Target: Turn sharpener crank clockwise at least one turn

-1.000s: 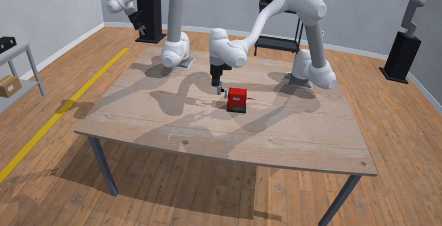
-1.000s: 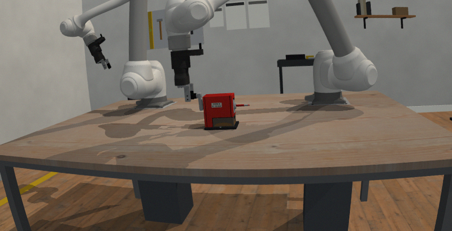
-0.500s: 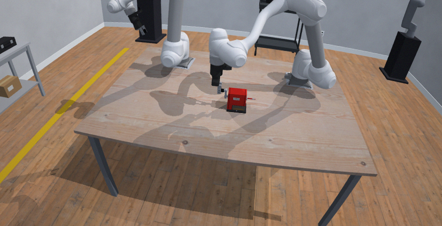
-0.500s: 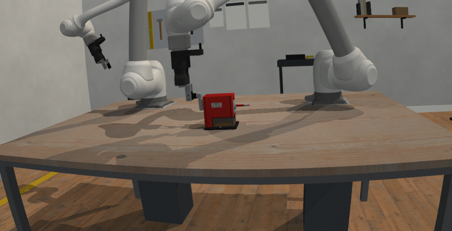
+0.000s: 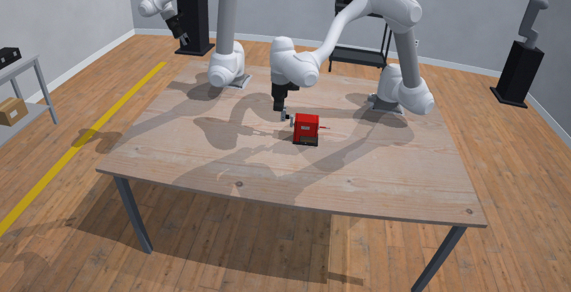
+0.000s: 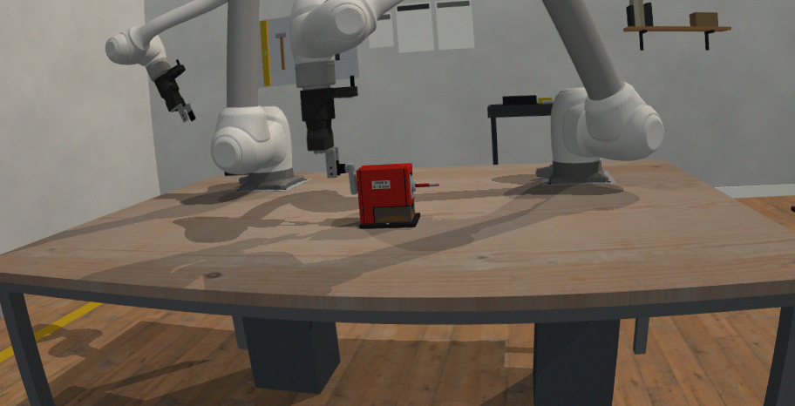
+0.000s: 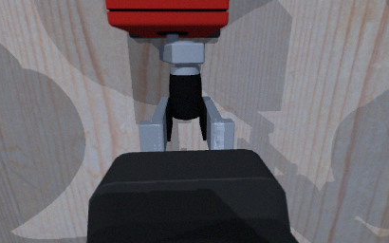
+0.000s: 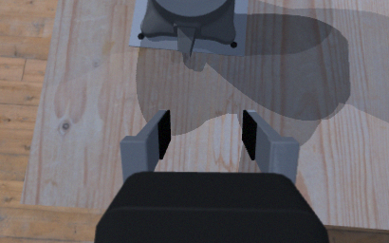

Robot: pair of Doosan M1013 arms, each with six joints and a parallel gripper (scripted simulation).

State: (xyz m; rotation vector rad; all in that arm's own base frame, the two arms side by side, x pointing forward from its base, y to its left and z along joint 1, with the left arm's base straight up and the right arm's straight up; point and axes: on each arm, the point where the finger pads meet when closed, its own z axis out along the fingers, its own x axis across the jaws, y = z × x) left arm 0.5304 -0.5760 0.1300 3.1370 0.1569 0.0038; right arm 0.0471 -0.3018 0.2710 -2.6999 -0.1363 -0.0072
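Right now my left hand is 10 mm past the crank, 20 mm to the right of it and 10 mm above it.
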